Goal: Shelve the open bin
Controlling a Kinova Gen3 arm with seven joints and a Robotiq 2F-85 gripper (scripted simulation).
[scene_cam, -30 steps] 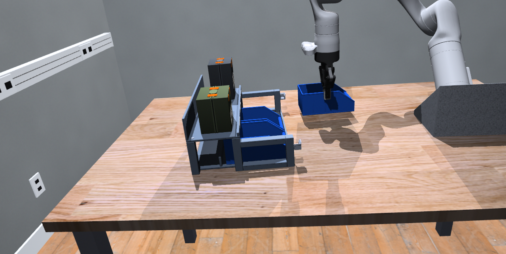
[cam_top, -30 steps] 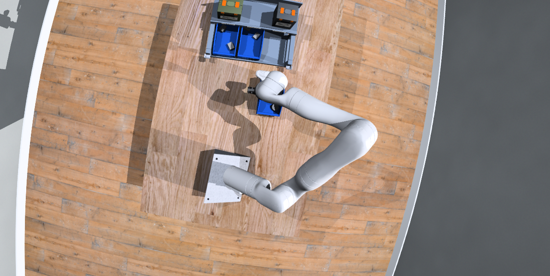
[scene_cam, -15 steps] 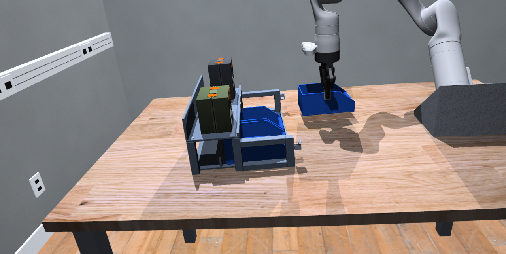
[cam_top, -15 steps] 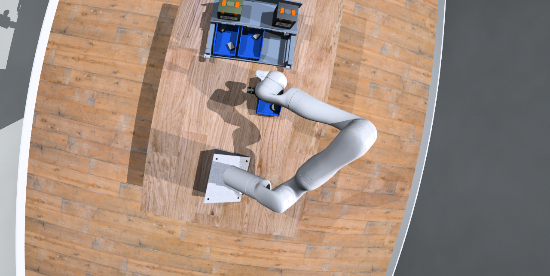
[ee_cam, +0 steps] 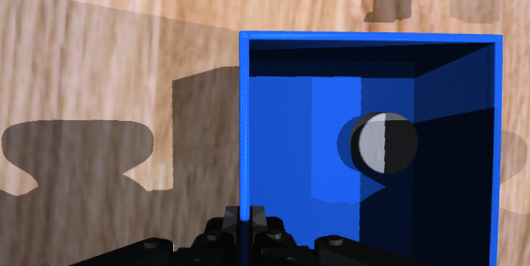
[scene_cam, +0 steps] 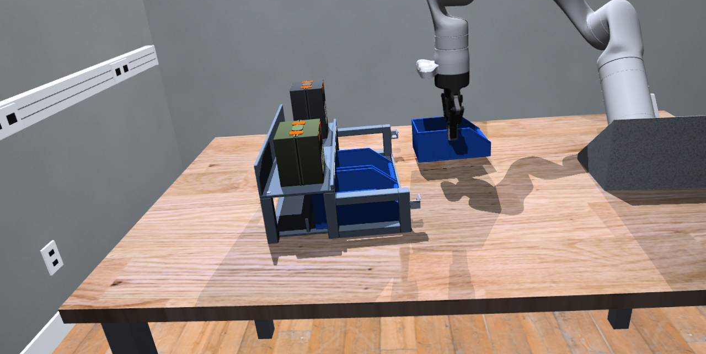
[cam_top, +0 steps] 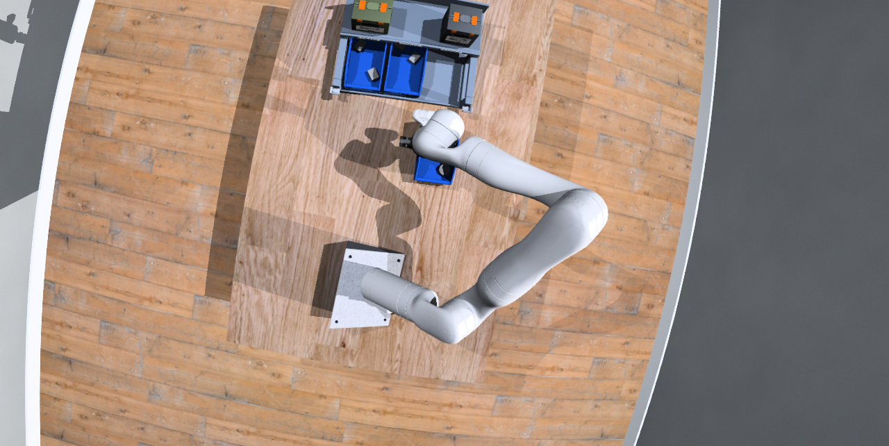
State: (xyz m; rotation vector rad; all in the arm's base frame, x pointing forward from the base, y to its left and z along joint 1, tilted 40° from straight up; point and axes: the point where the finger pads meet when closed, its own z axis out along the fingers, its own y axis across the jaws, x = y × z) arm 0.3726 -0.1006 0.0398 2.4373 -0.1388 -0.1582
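My hand is 80 mm to the left of the round grey part, 60 mm above it and 30 mm short of it. Round my hand: green box (340 mm ahead, 160 mm to the left, 50 mm above); dark box (320 mm ahead, 70 mm to the right, 60 mm above); shelf (260 mm ahead, 50 mm to the left, 30 mm below).
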